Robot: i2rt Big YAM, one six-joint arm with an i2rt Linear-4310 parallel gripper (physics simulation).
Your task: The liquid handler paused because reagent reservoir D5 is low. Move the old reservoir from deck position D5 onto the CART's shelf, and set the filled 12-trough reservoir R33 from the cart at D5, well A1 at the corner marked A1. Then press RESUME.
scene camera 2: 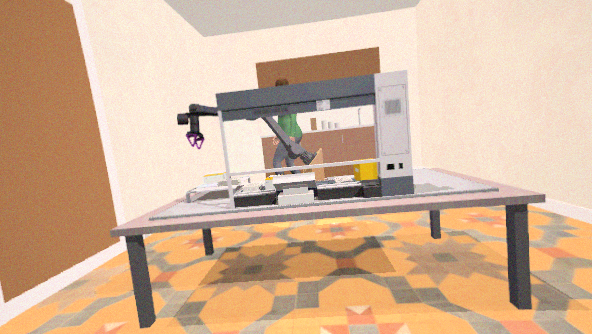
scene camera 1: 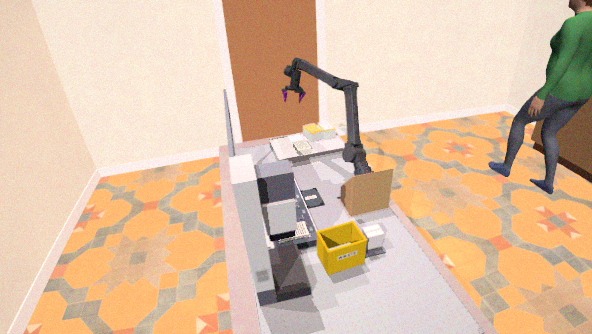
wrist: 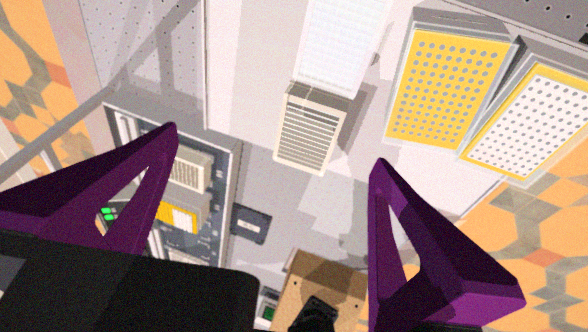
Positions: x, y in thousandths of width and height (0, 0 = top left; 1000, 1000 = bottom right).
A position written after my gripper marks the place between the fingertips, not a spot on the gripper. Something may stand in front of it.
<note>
My gripper (wrist: 472, 450) is open and holds nothing. A clear well plate (wrist: 569, 155) rests on a white cart shelf (scene camera 1: 481, 448). Further things: a gantry (scene camera 1: 465, 540).
The white cart shelf also shows in the wrist view (wrist: 426, 176). The gantry is seen too in scene camera 2 (scene camera 2: 617, 253).
</note>
